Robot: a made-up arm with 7 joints. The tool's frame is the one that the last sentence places. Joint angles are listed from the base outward.
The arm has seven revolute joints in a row. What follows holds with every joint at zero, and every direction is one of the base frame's.
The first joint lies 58.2 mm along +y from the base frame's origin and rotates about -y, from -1.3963 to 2 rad.
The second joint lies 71.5 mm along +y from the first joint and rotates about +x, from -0.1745 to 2 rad.
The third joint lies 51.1 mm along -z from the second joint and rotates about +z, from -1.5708 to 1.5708 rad.
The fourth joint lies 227.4 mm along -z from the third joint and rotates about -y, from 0 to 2.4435 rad.
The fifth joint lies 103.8 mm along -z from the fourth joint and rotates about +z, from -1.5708 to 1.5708 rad.
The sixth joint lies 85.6 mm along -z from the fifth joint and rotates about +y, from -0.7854 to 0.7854 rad.
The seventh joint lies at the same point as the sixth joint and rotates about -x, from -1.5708 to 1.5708 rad.
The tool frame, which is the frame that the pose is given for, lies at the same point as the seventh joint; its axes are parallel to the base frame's.
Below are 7 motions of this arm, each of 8 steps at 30 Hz.
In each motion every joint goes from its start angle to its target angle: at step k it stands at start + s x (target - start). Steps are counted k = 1, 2, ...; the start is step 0. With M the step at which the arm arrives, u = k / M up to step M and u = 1 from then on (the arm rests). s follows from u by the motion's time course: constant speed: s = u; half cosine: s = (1 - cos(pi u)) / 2; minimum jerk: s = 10 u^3 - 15 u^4 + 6 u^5.
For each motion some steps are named. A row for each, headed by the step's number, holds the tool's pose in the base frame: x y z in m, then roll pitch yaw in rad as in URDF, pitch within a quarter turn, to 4 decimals.
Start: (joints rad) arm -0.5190 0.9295 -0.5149 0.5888 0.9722 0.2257 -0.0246
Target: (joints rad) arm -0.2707 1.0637 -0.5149 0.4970 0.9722 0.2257 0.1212
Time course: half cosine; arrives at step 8
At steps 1, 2, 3, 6, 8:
1: -0.0672 0.4501 -0.3069 0.5481 0.0887 0.1534
2: -0.0579 0.4557 -0.3038 0.5493 0.0640 0.1516
3: -0.0444 0.4640 -0.2984 0.5511 0.0270 0.1493
6: -0.0026 0.4904 -0.2745 0.5587 -0.0991 0.1447
8: 0.0076 0.4971 -0.2667 0.5609 -0.1334 0.1442

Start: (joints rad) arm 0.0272 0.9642 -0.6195 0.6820 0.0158 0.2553 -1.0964
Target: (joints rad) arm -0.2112 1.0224 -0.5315 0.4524 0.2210 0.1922 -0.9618
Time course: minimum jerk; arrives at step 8
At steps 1, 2, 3, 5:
1: 0.1038 0.4407 -0.2968 1.8603 0.1708 -0.6939
2: 0.0957 0.4455 -0.2966 1.8434 0.1836 -0.6673
3: 0.0797 0.4549 -0.2954 1.8138 0.2093 -0.6151
5: 0.0381 0.4779 -0.2873 1.7591 0.2776 -0.4776

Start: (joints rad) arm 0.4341 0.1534 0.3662 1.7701 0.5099 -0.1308 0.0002
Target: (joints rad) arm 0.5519 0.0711 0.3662 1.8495 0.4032 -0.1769 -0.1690
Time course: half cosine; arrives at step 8
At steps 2, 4, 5, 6, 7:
2: 0.2547 0.2290 -0.1290 -2.6049 -0.6101 2.8875
4: 0.2578 0.2213 -0.1167 -2.5779 -0.5441 2.9248
5: 0.2591 0.2173 -0.1100 -2.5608 -0.5078 2.9436
6: 0.2600 0.2139 -0.1044 -2.5451 -0.4768 2.9589
7: 0.2606 0.2116 -0.1005 -2.5340 -0.4560 2.9688

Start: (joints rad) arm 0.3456 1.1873 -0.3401 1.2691 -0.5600 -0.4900 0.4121
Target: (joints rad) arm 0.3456 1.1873 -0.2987 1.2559 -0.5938 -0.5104 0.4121
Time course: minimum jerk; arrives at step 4
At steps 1, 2, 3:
1: 0.2218 0.4181 -0.1121 0.9927 0.1483 -1.9229
2: 0.2216 0.4201 -0.1097 0.9982 0.1613 -1.9202
3: 0.2214 0.4220 -0.1073 1.0035 0.1741 -1.9172

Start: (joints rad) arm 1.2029 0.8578 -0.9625 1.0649 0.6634 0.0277 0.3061
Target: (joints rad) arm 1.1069 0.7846 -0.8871 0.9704 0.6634 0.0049 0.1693
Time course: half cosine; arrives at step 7
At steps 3, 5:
3: 0.3600 0.3192 -0.0493 1.5531 -1.0568 -1.8521
5: 0.3634 0.3173 -0.0649 1.5783 -1.0980 -1.8107

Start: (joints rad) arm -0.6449 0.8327 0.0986 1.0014 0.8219 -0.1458 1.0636
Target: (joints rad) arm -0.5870 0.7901 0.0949 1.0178 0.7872 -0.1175 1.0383
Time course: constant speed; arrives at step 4
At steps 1, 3, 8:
1: -0.0172 0.4187 -0.2935 -0.6101 -0.7625 0.0397
3: -0.0110 0.4122 -0.2988 -0.6216 -0.7747 0.0539
8: -0.0077 0.4090 -0.3013 -0.6274 -0.7808 0.0610

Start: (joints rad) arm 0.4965 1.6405 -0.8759 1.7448 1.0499 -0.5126 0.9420
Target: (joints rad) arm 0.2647 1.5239 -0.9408 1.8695 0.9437 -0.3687 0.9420
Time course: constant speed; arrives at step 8
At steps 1, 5, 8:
1: 0.1640 0.3801 -0.0631 0.6810 -1.1131 -2.0097
5: 0.1552 0.3605 -0.0989 0.2222 -1.1745 -1.6641
8: 0.1439 0.3454 -0.1232 -0.1488 -1.1770 -1.3782

